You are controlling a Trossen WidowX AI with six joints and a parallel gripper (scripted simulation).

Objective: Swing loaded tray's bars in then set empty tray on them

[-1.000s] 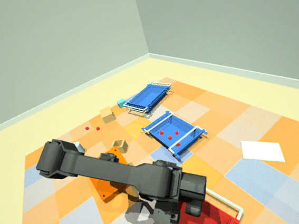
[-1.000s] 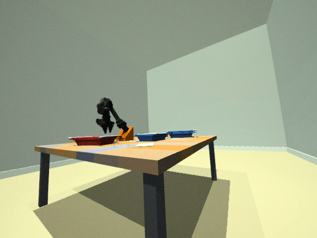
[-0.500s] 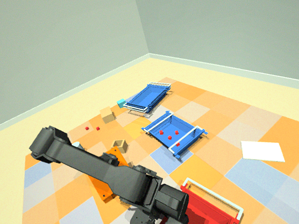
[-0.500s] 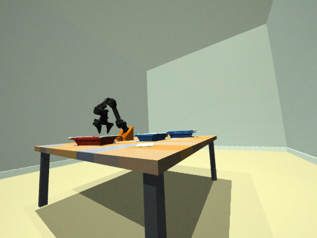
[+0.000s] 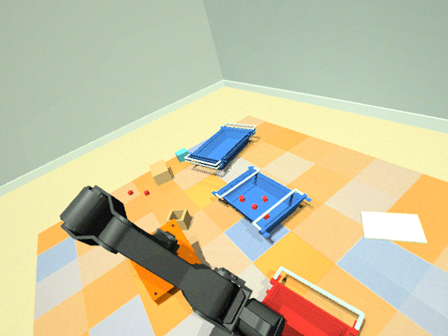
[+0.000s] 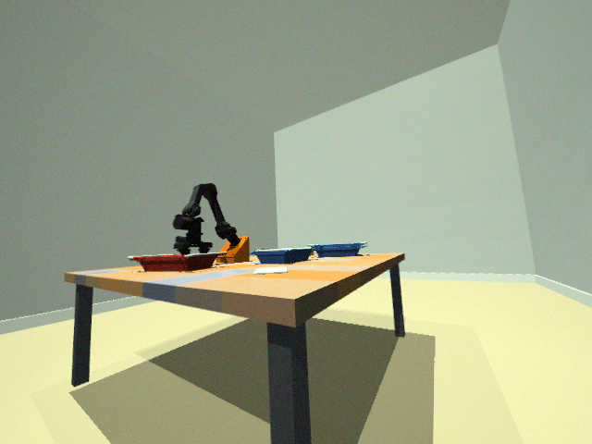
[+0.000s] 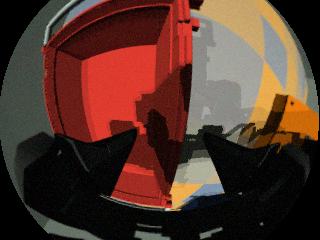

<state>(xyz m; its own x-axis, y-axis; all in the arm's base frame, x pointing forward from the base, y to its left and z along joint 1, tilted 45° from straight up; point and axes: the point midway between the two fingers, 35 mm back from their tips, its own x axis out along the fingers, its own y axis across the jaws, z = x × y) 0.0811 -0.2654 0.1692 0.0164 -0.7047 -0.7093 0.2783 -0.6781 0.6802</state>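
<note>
My gripper tip is 30 mm short of the red tray, 80 mm to the left of it and 30 mm below it. From my gripper tip the other things lie so: pale cylinder (200 mm behind, 640 mm to the left, 20 mm above); white sheet (510 mm ahead, 20 mm to the right, 10 mm below); small open box (20 mm ahead, 470 mm to the left).
</note>
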